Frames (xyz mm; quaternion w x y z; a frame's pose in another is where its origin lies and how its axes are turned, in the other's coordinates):
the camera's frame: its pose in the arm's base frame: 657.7 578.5 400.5 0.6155 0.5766 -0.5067 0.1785
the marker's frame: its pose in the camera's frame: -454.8 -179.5 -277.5 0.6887 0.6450 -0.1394 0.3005
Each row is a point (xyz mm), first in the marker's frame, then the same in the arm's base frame.
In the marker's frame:
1: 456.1 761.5 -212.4
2: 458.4 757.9 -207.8
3: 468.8 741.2 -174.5
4: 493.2 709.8 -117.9
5: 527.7 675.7 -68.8
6: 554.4 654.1 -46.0
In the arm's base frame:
1: 68.3 318.6 -127.5
2: 73.9 316.6 -125.4
3: 109.5 302.4 -120.2
4: 171.0 274.7 -104.9
5: 227.0 244.3 -78.4
6: 255.3 225.3 -55.2

